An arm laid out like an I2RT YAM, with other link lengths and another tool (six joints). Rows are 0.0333 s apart.
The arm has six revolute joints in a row. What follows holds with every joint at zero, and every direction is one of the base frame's.
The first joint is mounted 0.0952 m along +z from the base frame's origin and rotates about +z.
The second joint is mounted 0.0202 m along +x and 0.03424 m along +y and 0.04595 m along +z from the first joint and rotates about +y.
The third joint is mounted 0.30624 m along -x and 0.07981 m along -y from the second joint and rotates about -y.
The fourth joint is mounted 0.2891 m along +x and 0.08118 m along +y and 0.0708 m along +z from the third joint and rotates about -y.
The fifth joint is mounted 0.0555 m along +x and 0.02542 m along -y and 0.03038 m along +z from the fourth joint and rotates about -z.
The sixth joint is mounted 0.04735 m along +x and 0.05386 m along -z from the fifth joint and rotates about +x.
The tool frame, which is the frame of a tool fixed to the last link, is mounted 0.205 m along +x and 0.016 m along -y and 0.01 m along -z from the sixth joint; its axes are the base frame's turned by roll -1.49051, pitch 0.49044 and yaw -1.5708 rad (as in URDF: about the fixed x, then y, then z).
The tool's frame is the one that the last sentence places.
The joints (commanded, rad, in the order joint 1, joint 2, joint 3, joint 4, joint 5, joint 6), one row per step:
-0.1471, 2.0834, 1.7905, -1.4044, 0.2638, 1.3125
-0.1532, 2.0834, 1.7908, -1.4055, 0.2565, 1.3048
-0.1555, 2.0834, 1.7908, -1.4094, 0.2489, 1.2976
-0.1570, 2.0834, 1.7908, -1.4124, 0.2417, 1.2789
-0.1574, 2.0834, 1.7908, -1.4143, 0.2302, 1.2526
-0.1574, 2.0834, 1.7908, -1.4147, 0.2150, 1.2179
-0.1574, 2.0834, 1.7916, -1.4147, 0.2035, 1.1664
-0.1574, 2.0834, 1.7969, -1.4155, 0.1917, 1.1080
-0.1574, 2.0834, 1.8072, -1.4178, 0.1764, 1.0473
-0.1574, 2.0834, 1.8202, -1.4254, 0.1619, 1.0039
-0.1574, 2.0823, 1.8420, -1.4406, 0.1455, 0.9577
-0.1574, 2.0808, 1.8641, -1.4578, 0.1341, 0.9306
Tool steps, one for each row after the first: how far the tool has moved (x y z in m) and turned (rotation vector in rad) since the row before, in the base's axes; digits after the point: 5 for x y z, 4 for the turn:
-0.00072, -0.00061, -0.00024, 0.0085, 0.0015, 0.0004
-0.00120, 0.00105, -0.00009, 0.0092, 0.0043, 0.0036
-0.00094, 0.00102, -0.00006, 0.0106, 0.0060, 0.0155
-0.00041, 0.00231, -0.00034, 0.0159, 0.0056, 0.0234
0.00015, 0.00315, -0.00059, 0.0207, 0.0049, 0.0315
0.00033, 0.00188, -0.00017, 0.0196, 0.0069, 0.0484
0.00150, 0.00164, 0.00088, 0.0202, 0.0039, 0.0552
0.00275, 0.00227, 0.00195, 0.0229, -0.0005, 0.0573
0.00207, 0.00251, 0.00297, 0.0196, -0.0012, 0.0407
0.00253, 0.00287, 0.00588, 0.0211, -0.0040, 0.0435
0.00178, 0.00209, 0.00642, 0.0136, -0.0048, 0.0255

